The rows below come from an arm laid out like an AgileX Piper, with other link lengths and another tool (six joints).
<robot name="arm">
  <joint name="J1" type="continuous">
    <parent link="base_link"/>
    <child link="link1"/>
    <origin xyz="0 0 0.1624" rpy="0 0 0"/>
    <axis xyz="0 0 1"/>
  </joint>
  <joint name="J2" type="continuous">
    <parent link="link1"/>
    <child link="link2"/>
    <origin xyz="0 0 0" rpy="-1.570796 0 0"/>
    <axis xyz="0 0 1"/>
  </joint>
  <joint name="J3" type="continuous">
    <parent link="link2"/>
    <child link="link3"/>
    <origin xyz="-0.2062 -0.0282 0" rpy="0 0 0"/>
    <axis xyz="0 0 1"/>
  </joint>
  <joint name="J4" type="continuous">
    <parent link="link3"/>
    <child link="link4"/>
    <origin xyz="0.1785 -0.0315 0" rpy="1.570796 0 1.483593"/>
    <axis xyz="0 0 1"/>
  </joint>
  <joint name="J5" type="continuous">
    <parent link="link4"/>
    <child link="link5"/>
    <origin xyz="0 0 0" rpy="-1.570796 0 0"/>
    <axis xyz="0 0 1"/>
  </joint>
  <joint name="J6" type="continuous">
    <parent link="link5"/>
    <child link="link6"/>
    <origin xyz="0 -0.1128 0" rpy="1.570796 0 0"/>
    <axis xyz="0 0 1"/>
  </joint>
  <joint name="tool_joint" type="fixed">
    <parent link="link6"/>
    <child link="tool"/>
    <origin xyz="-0.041 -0.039 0.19" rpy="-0.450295 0 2.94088"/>
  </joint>
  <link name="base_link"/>
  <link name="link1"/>
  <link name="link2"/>
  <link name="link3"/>
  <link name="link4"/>
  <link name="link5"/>
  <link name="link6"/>
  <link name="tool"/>
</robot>
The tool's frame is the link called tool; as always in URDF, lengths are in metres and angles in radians. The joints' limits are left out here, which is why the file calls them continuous.
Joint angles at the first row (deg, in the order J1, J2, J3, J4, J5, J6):
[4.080, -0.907, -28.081, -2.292, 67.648, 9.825]
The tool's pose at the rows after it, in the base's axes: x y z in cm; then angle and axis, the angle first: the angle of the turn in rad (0 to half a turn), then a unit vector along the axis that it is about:
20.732 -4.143 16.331 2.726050 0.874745 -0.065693 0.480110
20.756 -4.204 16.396 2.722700 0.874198 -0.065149 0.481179
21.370 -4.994 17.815 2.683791 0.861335 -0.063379 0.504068
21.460 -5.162 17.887 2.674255 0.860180 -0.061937 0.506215
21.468 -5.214 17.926 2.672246 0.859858 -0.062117 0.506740
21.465 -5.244 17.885 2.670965 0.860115 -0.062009 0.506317
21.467 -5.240 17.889 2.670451 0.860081 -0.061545 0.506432
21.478 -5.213 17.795 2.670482 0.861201 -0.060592 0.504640
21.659 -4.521 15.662 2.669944 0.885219 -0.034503 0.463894
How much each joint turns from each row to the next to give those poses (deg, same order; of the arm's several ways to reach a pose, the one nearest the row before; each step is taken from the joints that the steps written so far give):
[0.001, 0.001, 0.001, -0.001, -0.002, 0.001]
[-0.002, 0.000, -0.001, -0.151, -0.093, -0.116]
[0.005, -0.001, 0.203, -2.077, -2.754, -1.031]
[-0.002, 0.002, 0.284, -0.449, -0.456, -0.245]
[-0.004, -0.002, 0.001, -0.120, -0.057, -0.004]
[0.006, 0.000, 0.066, -0.071, 0.000, 0.005]
[0.000, 0.000, -0.001, 0.000, 0.002, -0.061]
[-0.001, 0.252, 0.000, 0.054, -0.003, -0.042]
[-0.005, 5.866, 0.001, 1.307, -0.152, -1.534]

